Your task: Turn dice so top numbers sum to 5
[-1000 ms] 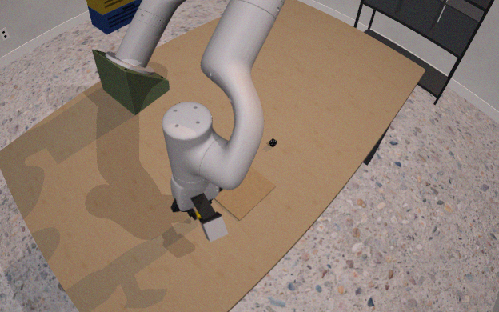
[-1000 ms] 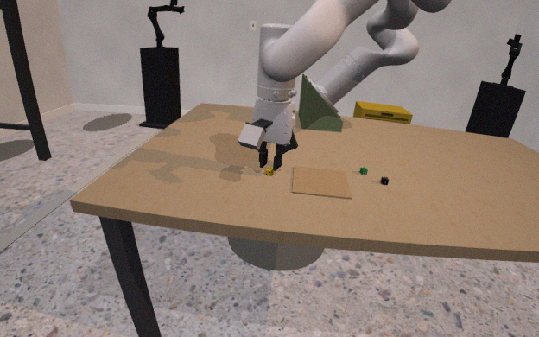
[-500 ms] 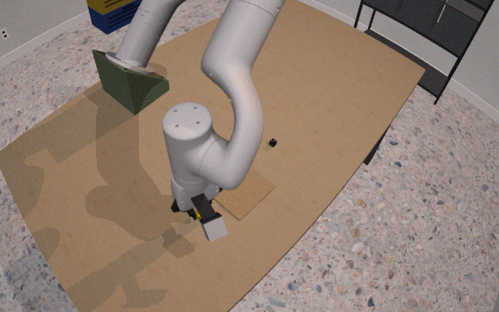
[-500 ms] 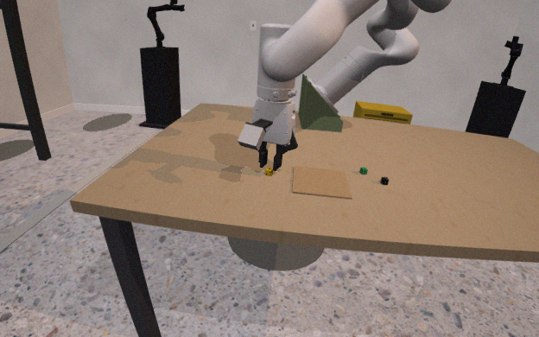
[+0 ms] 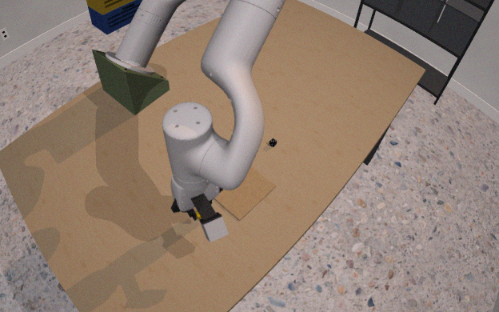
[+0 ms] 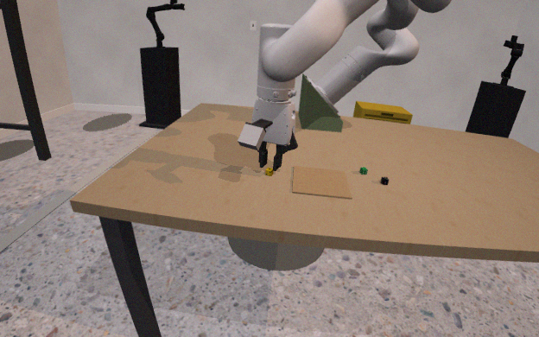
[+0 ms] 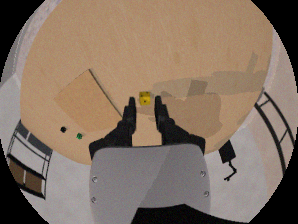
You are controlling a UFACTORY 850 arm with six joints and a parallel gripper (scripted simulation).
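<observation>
Now: the yellow die 3 cm below my hand. Also, from my hand: green die: 9 cm behind, 25 cm to the left, 3 cm below; tan mat: 13 cm to the left, 4 cm below; black die: 4 cm behind, 30 cm to the left, 3 cm below.
</observation>
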